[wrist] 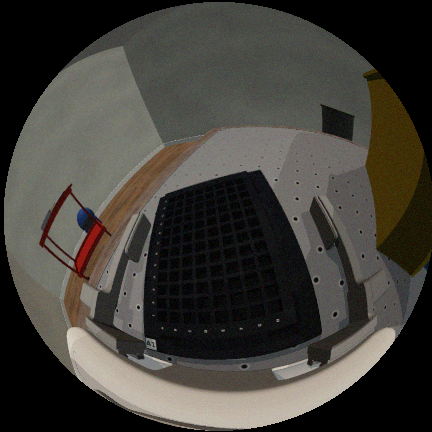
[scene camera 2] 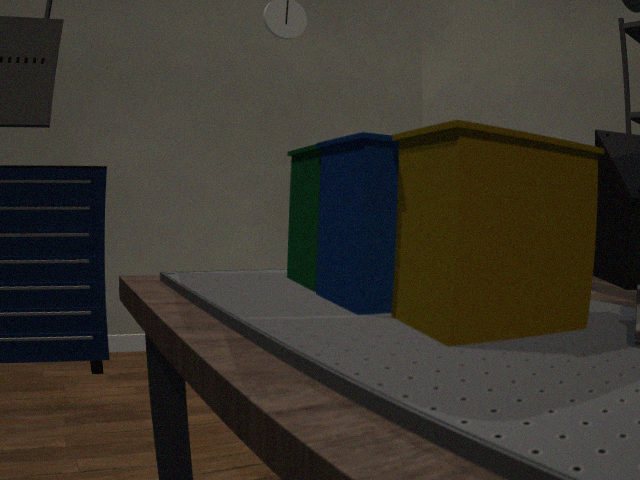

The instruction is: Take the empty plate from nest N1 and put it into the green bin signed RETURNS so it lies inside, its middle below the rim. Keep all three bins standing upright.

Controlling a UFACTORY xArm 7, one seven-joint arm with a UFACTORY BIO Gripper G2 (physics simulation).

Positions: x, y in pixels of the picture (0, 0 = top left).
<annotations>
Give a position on a green bin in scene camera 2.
306, 162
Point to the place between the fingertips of my gripper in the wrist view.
225, 209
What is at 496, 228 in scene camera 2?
A yellow bin.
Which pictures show the black plate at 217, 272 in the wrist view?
The wrist view only.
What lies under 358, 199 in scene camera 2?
A blue bin.
</annotations>
